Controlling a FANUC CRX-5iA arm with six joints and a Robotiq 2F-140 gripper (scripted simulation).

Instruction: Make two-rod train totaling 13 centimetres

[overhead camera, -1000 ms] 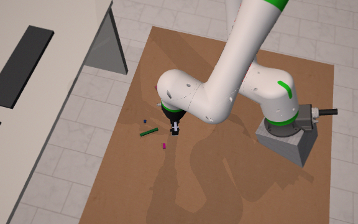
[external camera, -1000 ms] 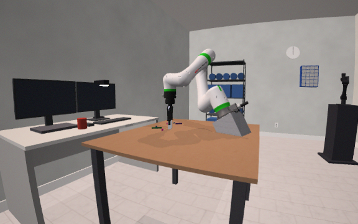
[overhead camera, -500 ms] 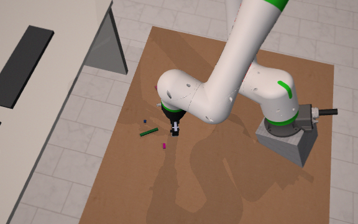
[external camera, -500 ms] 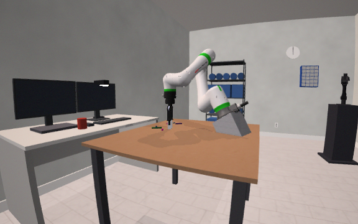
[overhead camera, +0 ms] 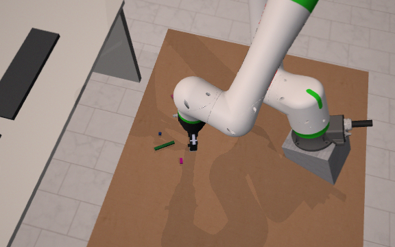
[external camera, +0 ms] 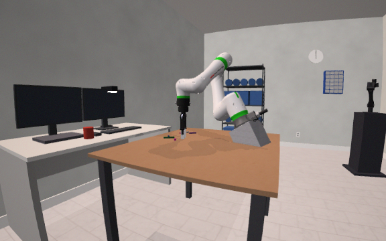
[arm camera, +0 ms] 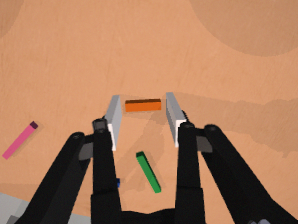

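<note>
The orange rod is 3 cm below my hand. From my hand the other things lie so: tiny blue rod: 13 cm ahead, 2 cm to the right, 3 cm below; then green rod: 10 cm ahead, 3 cm to the left, 3 cm below; then magenta rod: 3 cm ahead, 8 cm to the left, 3 cm below.
</note>
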